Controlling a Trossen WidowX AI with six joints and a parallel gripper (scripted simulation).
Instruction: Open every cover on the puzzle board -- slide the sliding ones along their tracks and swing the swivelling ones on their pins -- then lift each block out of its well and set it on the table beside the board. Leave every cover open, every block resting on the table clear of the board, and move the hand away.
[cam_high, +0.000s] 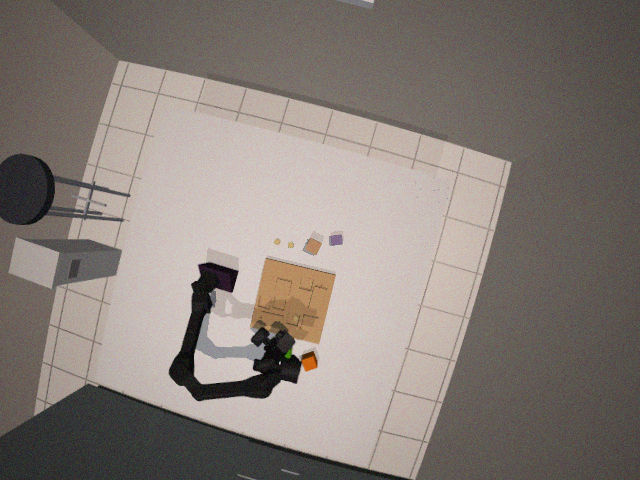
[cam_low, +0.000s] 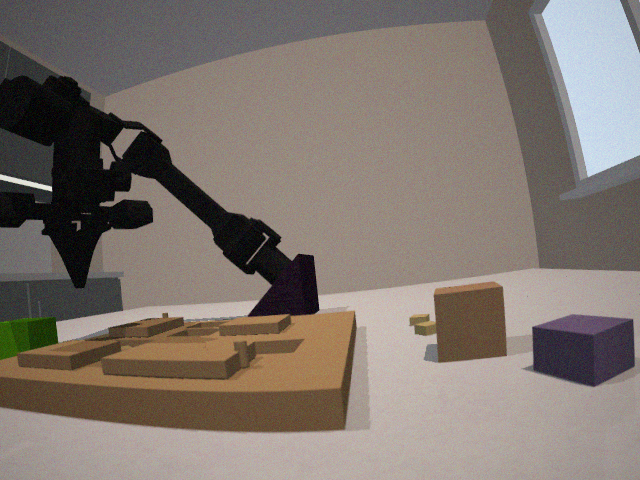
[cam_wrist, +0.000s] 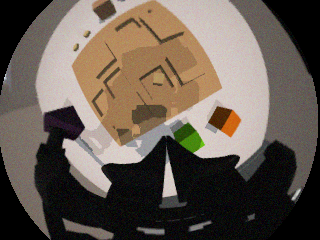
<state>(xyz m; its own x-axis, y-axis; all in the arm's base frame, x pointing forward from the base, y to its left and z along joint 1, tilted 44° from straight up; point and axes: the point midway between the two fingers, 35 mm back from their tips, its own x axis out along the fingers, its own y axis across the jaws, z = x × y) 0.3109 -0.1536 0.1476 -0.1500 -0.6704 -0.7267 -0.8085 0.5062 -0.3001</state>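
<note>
The tan puzzle board is 30 mm ahead of my gripper tip, 130 mm to the left of it and 60 mm below it. Round my gripper tip: orange block (130 mm ahead, 90 mm to the right, 50 mm below); brown block (90 mm ahead, 380 mm to the left, 50 mm below); green block (20 mm ahead, 70 mm to the right, 60 mm below).
</note>
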